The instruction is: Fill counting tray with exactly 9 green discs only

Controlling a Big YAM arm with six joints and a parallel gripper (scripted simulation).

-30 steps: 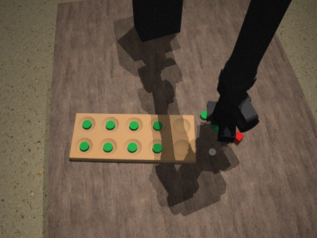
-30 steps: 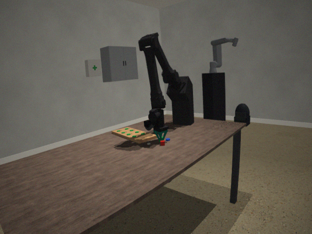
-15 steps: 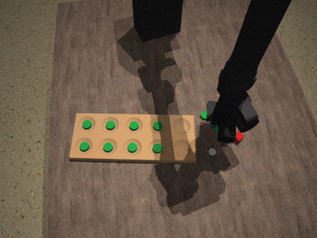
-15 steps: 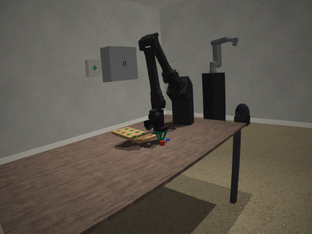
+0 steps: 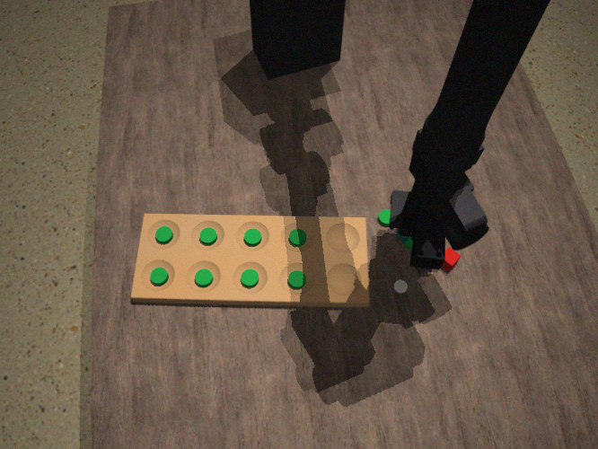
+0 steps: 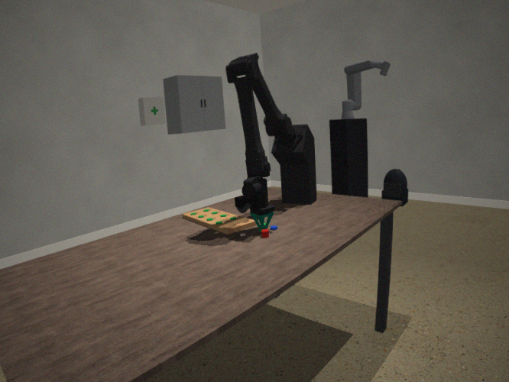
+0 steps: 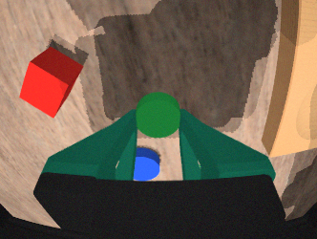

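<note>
Right now my hand is 50 mm past the blue disc, 10 mm to the right of it and 10 mm above it. Round my hand: white disc (90 mm ahead, 10 mm below); counting tray (110 mm ahead, 250 mm to the right); red cube (20 mm ahead, 70 mm to the left).
</note>
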